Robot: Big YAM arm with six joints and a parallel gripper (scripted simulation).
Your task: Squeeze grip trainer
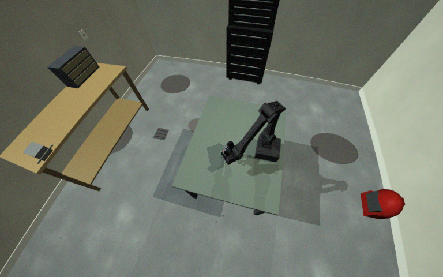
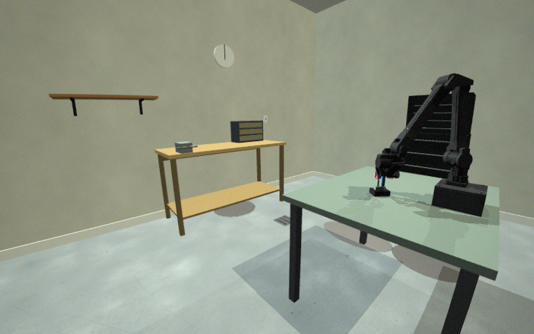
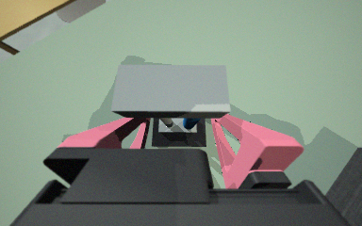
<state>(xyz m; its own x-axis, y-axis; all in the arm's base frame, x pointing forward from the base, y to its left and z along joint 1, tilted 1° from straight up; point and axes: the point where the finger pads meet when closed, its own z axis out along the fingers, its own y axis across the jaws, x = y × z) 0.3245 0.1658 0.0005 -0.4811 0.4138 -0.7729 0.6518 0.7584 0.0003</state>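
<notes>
The grip trainer is 1 cm below my hand and 1 cm ahead of it. Also, from my hand: thin bar (1 cm to the left, 1 cm ahead).
</notes>
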